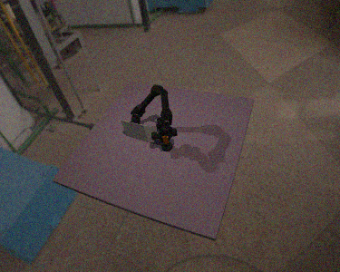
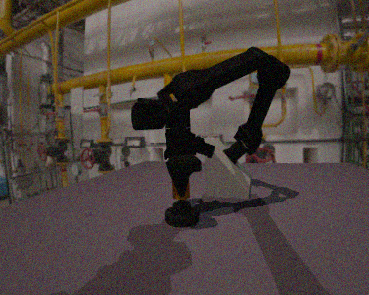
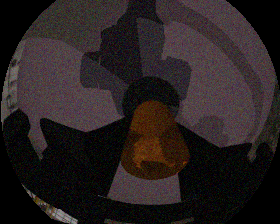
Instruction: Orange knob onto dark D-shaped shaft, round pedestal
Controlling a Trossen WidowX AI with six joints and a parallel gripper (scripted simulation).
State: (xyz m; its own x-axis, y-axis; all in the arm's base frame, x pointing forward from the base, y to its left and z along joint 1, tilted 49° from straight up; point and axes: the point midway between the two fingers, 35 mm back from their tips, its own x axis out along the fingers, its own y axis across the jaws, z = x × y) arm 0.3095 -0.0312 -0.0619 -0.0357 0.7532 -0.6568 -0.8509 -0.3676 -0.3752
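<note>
The orange knob is 20 mm above my gripper tip. Round my gripper tip: pedestal 40 mm below.
</note>
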